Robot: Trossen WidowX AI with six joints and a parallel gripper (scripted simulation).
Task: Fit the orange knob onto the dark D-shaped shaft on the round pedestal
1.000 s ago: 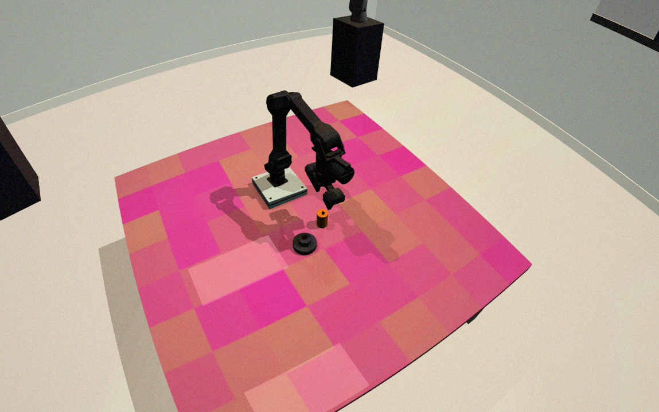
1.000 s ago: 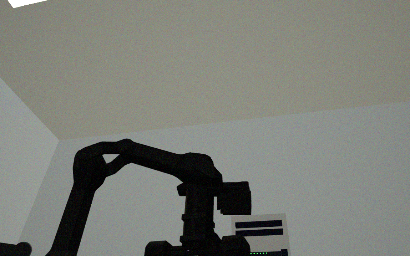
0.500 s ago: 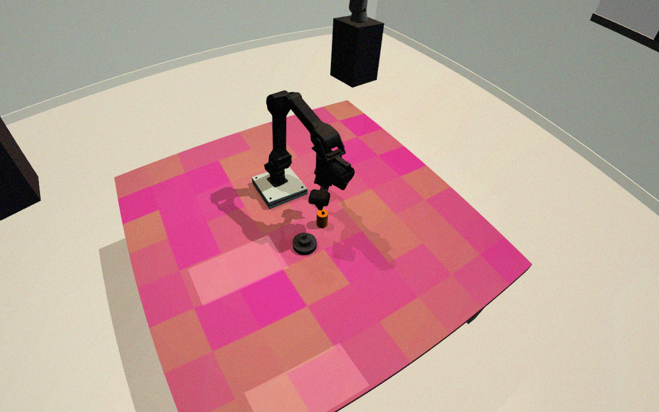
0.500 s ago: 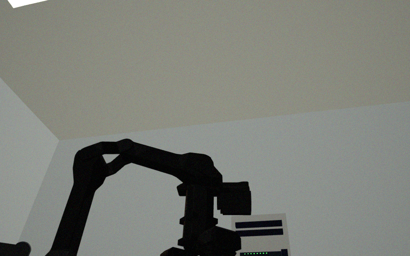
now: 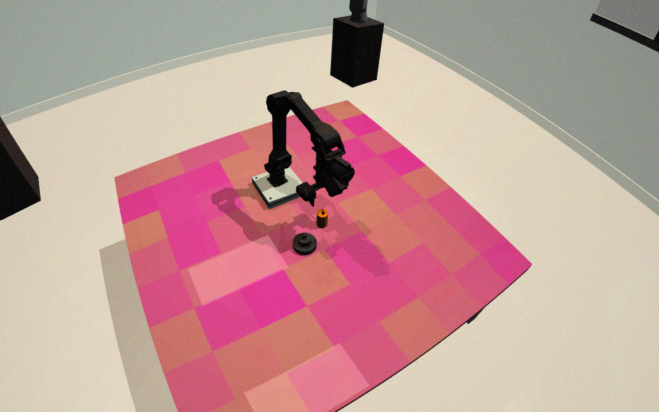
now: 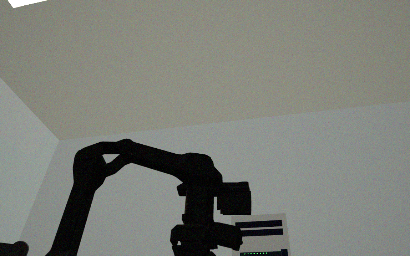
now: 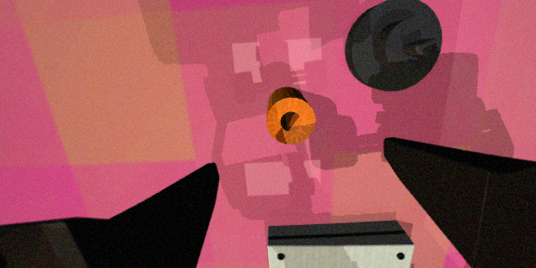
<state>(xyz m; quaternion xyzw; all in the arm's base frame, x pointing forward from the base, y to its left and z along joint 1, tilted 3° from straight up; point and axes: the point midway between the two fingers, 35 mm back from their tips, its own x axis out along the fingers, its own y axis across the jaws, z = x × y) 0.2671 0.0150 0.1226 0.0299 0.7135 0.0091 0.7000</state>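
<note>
Now: gripper tip 9 cm above the orange knob. Also, from my gripper tip: round dark pedestal: 11 cm to the right, 9 cm below, 4 cm ahead.
</note>
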